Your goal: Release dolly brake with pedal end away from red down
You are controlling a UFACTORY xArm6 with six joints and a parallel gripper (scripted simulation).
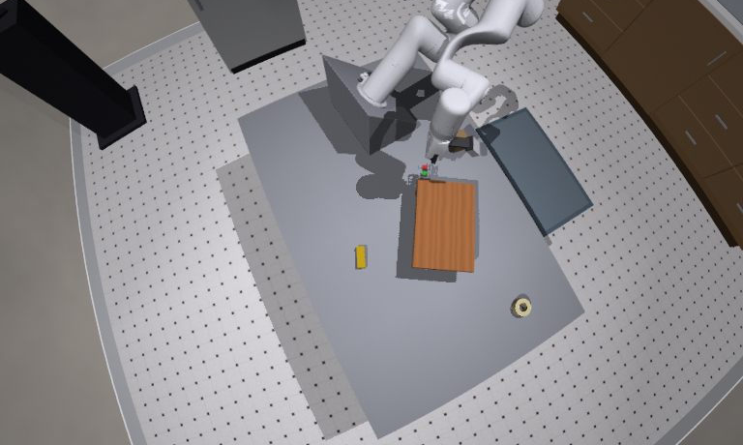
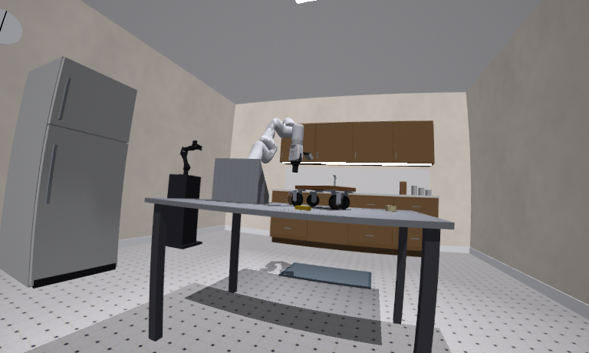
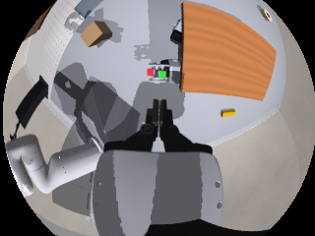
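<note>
Right now my hand is 150 mm above the brake pedal, 10 mm to the right of it and 10 mm past it. Round my hand: yellow block (340 mm to the right, 220 mm below, 130 mm ahead); brown block (220 mm to the left, 200 mm below, 60 mm behind).
</note>
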